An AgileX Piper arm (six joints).
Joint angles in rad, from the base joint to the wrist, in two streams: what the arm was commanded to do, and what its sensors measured. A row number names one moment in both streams.
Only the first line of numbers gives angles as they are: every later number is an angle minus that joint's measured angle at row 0.
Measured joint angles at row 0: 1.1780 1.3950 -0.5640 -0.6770 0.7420 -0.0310
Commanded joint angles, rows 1 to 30: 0.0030 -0.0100 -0.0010 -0.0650 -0.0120 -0.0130; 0.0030 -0.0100 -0.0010 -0.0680 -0.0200 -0.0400; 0.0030 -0.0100 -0.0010 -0.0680 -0.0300 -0.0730; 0.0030 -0.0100 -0.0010 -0.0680 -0.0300 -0.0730; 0.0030 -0.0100 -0.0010 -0.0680 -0.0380 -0.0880; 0.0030 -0.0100 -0.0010 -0.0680 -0.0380 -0.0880; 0.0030 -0.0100 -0.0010 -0.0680 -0.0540 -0.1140; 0.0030 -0.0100 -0.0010 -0.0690 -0.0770 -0.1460; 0.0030 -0.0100 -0.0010 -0.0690 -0.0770 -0.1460; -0.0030 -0.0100 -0.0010 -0.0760 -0.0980 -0.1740; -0.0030 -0.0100 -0.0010 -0.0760 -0.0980 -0.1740; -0.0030 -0.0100 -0.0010 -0.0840 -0.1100 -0.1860; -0.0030 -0.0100 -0.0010 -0.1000 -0.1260 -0.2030; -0.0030 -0.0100 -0.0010 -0.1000 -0.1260 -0.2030; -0.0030 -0.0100 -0.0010 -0.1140 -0.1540 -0.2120; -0.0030 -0.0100 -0.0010 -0.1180 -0.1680 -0.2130; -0.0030 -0.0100 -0.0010 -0.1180 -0.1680 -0.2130; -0.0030 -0.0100 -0.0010 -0.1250 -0.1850 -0.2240; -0.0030 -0.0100 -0.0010 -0.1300 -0.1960 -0.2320; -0.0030 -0.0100 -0.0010 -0.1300 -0.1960 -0.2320; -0.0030 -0.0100 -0.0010 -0.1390 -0.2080 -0.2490; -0.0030 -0.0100 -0.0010 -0.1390 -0.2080 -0.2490; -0.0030 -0.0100 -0.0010 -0.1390 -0.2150 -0.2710; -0.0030 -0.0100 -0.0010 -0.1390 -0.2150 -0.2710; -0.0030 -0.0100 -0.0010 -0.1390 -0.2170 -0.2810; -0.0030 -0.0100 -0.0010 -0.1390 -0.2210 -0.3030; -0.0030 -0.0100 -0.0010 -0.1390 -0.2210 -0.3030; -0.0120 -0.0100 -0.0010 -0.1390 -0.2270 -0.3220; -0.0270 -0.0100 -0.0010 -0.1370 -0.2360 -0.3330; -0.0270 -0.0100 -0.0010 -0.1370 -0.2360 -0.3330
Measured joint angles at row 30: -0.0040 0.0000 0.0040 -0.0970 -0.2050 -0.3000
